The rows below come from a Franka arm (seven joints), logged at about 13 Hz.
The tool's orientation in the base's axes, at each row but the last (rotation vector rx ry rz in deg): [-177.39, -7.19, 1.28]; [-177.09, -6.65, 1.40]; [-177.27, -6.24, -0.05]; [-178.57, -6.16, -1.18]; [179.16, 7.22, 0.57]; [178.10, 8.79, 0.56]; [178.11, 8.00, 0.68]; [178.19, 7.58, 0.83]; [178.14, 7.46, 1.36]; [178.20, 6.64, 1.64]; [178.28, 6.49, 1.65]
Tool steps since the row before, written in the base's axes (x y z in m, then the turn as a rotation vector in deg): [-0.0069, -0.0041, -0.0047, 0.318, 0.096, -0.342]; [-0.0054, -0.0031, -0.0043, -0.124, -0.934, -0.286]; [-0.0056, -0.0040, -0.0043, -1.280, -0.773, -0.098]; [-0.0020, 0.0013, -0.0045, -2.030, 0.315, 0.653]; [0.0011, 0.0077, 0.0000, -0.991, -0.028, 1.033]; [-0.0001, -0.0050, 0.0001, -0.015, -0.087, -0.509]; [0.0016, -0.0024, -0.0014, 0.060, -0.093, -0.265]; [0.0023, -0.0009, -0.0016, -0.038, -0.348, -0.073]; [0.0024, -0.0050, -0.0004, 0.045, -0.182, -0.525]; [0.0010, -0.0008, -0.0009, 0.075, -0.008, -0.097]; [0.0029, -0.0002, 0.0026, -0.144, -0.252, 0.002]
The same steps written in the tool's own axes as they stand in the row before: [-0.0072, 0.0037, 0.0046, 0.329, -0.055, 0.341]; [-0.0056, 0.0029, 0.0042, -0.190, 0.935, 0.243]; [-0.0059, 0.0038, 0.0041, -1.331, 0.685, 0.064]; [-0.0020, -0.0013, 0.0045, -1.994, -0.469, -0.671]; [0.0017, -0.0076, -0.0001, -0.984, -0.039, -1.039]; [-0.0006, 0.0050, 0.0000, -0.026, 0.070, 0.511]; [0.0014, 0.0025, 0.0015, 0.050, 0.090, 0.268]; [0.0022, 0.0010, 0.0016, -0.068, 0.341, 0.082]; [0.0020, 0.0052, 0.0006, 0.022, 0.169, 0.531]; [0.0009, 0.0008, 0.0009, 0.073, 0.011, 0.099]; [0.0029, 0.0005, -0.0025, -0.162, 0.241, 0.002]
